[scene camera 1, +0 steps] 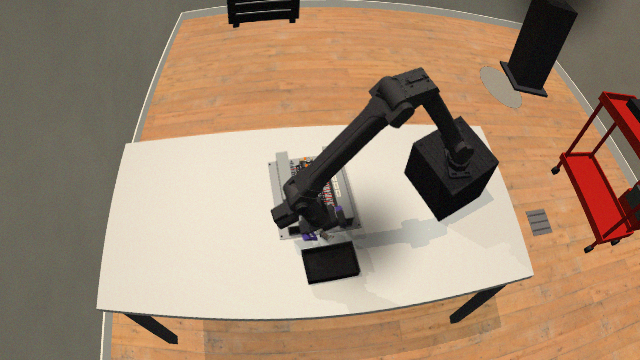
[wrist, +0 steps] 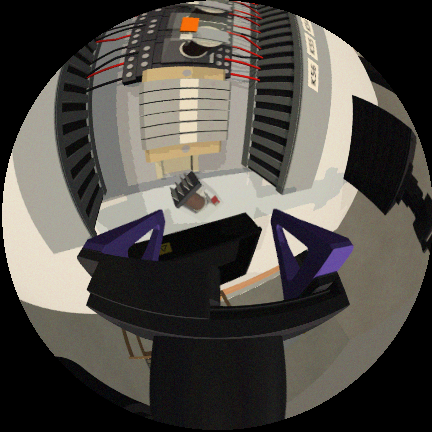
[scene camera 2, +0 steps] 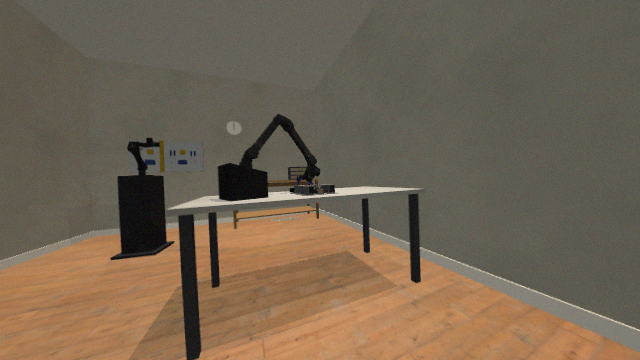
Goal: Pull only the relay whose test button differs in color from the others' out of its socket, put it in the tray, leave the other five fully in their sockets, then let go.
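Places are measured from the arm's base along level axes (x ahead, y left, z up), in centimetres.
Pixels of known places: gripper, fingertip midpoint: (scene camera 1: pixel 330 233) (wrist: pixel 217 214); arm's base, origin of the base link: (scene camera 1: pixel 457 163) (wrist: pixel 403 182) (scene camera 2: pixel 245 170).
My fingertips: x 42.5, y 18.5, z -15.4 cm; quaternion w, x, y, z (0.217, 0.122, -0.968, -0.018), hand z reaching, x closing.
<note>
Ahead of a thing's pixels: the offset from my fingertips to its middle. "spot": to the spot under its first point.
A loose relay @[dx +1.3, dy -0.5, dz -2.3 cm] (wrist: pixel 192 195) (scene camera 1: pixel 326 235) with a brown coil, a dark pronged base and a red test button lies on its side on the table, between the relay panel (wrist: pixel 312 120) (scene camera 1: pixel 282 167) and the black tray @[dx +0.0, dy +10.0, dz -1.8 cm] (wrist: pixel 248 245) (scene camera 1: pixel 331 263). My gripper (wrist: pixel 217 214) (scene camera 1: pixel 325 223) (scene camera 2: pixel 306 182) is open, with nothing between its purple fingers, low over the table near the loose relay and the tray. On the panel, a socketed relay @[dx +5.2, dy -11.8, dz +1.2 cm] (wrist: pixel 210 37) shows an orange button. The other sockets are partly cut off in the wrist view and hidden by the arm in scene camera 1.
Slotted wire ducts @[dx -1.9, dy -18.7, dz -0.2 cm] (wrist: pixel 272 110) @[spot: dx +10.5, dy -6.6, dz -0.1 cm] (wrist: pixel 77 130) flank the socket row, with red and black wires. Grey terminal blocks @[dx +4.3, dy -7.9, dz -0.7 cm] (wrist: pixel 160 110) stand at the row's near end. The arm's black base box (scene camera 1: pixel 450 175) stands at the table's right. A red cart (scene camera 1: pixel 595 187) is beyond the table.
</note>
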